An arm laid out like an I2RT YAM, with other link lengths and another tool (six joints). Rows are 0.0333 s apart.
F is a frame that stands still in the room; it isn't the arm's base.
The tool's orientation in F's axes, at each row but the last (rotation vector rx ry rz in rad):
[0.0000, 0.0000, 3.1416]
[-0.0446, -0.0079, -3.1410]
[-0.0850, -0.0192, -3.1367]
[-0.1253, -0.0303, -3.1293]
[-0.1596, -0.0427, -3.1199]
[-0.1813, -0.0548, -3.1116]
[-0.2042, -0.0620, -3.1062]
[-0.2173, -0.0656, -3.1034]
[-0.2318, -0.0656, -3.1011]
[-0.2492, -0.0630, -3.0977]
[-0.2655, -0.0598, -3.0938]
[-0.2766, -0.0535, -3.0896]
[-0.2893, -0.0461, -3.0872]
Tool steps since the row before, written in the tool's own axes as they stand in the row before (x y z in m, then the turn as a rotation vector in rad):
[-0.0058, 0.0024, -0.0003, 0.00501, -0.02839, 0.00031]
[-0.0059, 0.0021, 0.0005, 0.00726, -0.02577, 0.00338]
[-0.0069, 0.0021, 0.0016, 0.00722, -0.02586, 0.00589]
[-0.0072, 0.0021, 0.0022, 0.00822, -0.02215, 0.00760]
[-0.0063, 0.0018, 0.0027, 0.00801, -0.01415, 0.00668]
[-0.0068, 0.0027, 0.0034, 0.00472, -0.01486, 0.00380]
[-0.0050, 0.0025, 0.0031, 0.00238, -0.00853, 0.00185]
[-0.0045, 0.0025, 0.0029, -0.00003, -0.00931, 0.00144]
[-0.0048, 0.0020, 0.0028, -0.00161, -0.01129, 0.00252]
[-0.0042, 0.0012, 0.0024, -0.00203, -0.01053, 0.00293]
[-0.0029, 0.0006, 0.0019, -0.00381, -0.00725, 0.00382]
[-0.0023, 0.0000, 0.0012, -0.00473, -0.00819, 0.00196]
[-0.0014, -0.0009, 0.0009, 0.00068, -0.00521, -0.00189]
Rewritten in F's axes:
[0.0058, -0.0024, -0.0003, -0.00501, 0.02839, 0.00031]
[0.0059, -0.0021, 0.0003, -0.00717, 0.02579, 0.00346]
[0.0070, -0.0021, 0.0012, -0.00699, 0.02591, 0.00596]
[0.0074, -0.0020, 0.0017, -0.00782, 0.02222, 0.00781]
[0.0066, -0.0016, 0.0021, -0.00755, 0.01420, 0.00709]
[0.0072, -0.0024, 0.0027, -0.00464, 0.01488, 0.00382]
[0.0054, -0.0022, 0.0025, -0.00238, 0.00854, 0.00182]
[0.0049, -0.0022, 0.0023, -0.00008, 0.00936, 0.00105]
[0.0052, -0.0017, 0.0021, 0.00158, 0.01143, 0.00180]
[0.0046, -0.0010, 0.0017, 0.00209, 0.01070, 0.00217]
[0.0032, -0.0004, 0.0014, 0.00412, 0.00752, 0.00285]
[0.0025, 0.0001, 0.0008, 0.00465, 0.00842, 0.00083]
[0.0015, 0.0010, 0.0006, -0.00124, 0.00511, -0.00186]

